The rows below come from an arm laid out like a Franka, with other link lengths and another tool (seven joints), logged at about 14 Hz.
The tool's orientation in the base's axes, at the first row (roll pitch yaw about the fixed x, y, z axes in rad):
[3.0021, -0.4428, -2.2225]
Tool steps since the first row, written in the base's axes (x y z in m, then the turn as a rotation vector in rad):
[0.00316, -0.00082, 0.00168, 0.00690, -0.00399, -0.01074]
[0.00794, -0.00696, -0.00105, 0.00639, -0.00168, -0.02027]
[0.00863, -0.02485, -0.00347, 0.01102, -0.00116, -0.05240]
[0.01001, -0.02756, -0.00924, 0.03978, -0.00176, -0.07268]
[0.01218, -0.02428, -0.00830, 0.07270, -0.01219, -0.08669]
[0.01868, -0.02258, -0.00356, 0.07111, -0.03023, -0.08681]
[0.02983, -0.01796, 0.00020, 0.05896, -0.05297, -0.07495]
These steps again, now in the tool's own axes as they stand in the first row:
[-0.00042, -0.00269, -0.00246, -0.00552, -0.00912, 0.00808]
[0.00020, -0.01061, -0.00022, -0.01098, -0.00844, 0.01621]
[0.01164, -0.02302, 0.00622, -0.02766, -0.01561, 0.04313]
[0.01035, -0.02654, 0.01156, -0.05168, -0.04015, 0.05084]
[0.00721, -0.02593, 0.00909, -0.06823, -0.07340, 0.05391]
[0.00446, -0.02911, 0.00203, -0.05445, -0.08391, 0.05916]
[-0.00336, -0.03402, -0.00661, -0.02637, -0.08803, 0.05877]

